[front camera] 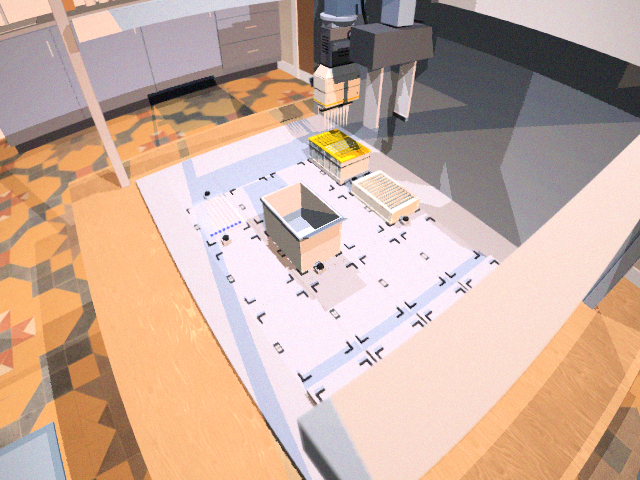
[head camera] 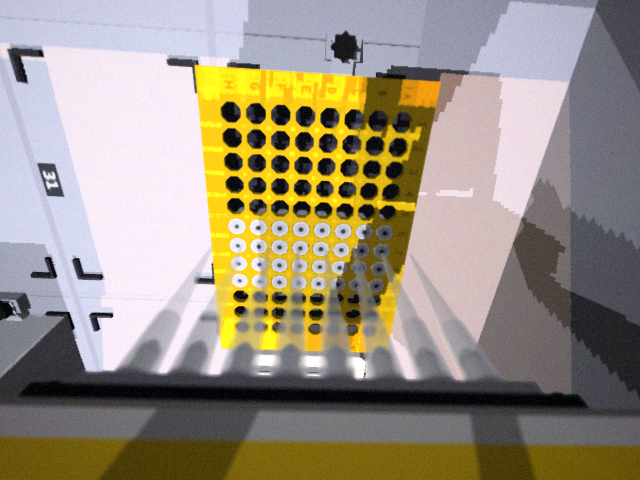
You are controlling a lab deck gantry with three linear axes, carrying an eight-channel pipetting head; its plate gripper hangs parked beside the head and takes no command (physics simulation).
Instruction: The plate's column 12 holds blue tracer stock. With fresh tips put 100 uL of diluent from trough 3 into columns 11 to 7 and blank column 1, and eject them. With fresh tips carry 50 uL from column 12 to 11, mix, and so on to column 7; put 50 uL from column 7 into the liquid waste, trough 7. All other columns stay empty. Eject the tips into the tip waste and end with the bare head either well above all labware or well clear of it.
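The pipetting head (front camera: 337, 87) (head camera: 320, 423) hangs above the rear end of the yellow-topped tip rack (front camera: 355, 167) (head camera: 214, 170). It carries a row of translucent tips (front camera: 336, 117) (head camera: 170, 315), raised clear of the rack. In the head view, rack columns 6 to 9 hold tips; columns 1 to 5 and 10 to 12 are dark, empty holes. The plate (front camera: 219, 209) lies at the left, with blue dots (front camera: 225, 228) along its near column. The trough reservoir (front camera: 385, 193) stands in front of the rack; its liquid levels cannot be told. The parked gripper (front camera: 386, 117) hangs open and empty beside the head.
A tall open-topped waste box (front camera: 320, 250) stands mid-deck between the plate and the reservoir. Small dark knobs (front camera: 225, 239) (head camera: 344, 47) and black corner brackets stand on the deck. A pale beam (front camera: 465, 289) crosses the near right of the front view.
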